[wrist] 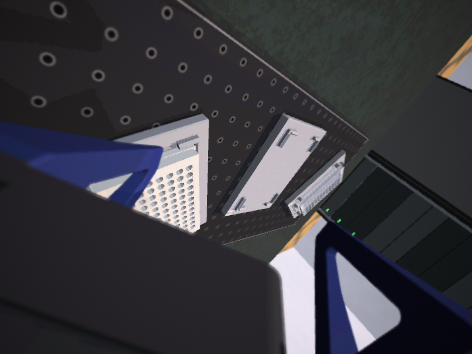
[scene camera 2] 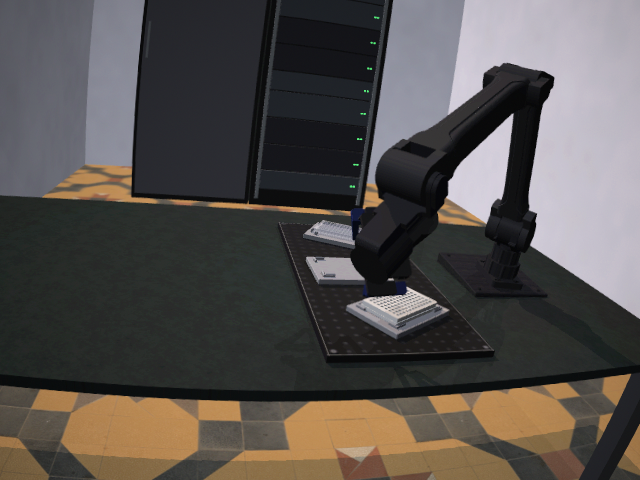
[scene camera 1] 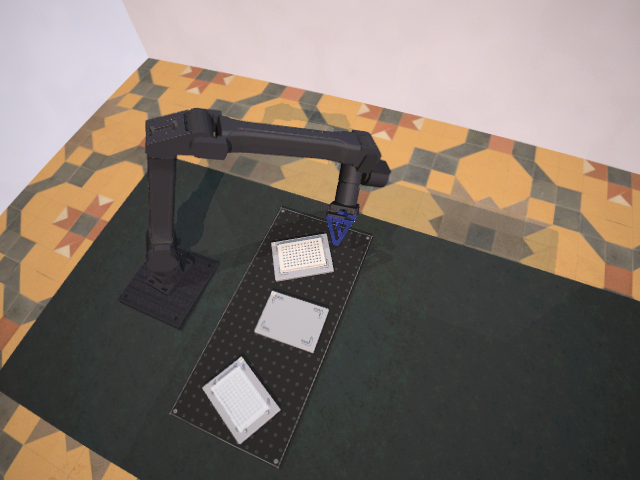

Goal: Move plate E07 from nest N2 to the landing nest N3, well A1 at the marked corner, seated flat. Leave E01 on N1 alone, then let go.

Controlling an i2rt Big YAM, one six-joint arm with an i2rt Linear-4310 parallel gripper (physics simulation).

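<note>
A cream well plate [scene camera 1: 302,255] [scene camera 2: 400,305] [wrist: 175,195] lies on a grey nest [scene camera 1: 305,273] [scene camera 2: 372,319] [wrist: 203,175] at one end of the board. A bare grey nest [scene camera 1: 292,321] [scene camera 2: 336,271] [wrist: 277,165] with corner brackets lies in the middle. A white or clear well plate [scene camera 1: 238,397] [scene camera 2: 333,226] sits on a turned nest [scene camera 1: 208,388] at the far end. No plate or nest labels or corner marks are readable. My gripper [scene camera 1: 337,240] [wrist: 244,195] is open and empty, strongly tilted, above and beside the cream plate. The wrist partly hides the fingers in scene camera 2.
The nests stand on a black perforated board [scene camera 1: 289,382] [scene camera 2: 330,325] on a dark green table [scene camera 1: 439,361] [scene camera 2: 155,310]. The arm's base plate [scene camera 1: 134,299] [scene camera 2: 465,279] stands beside the board. A server rack [scene camera 2: 258,155] stands beyond the table.
</note>
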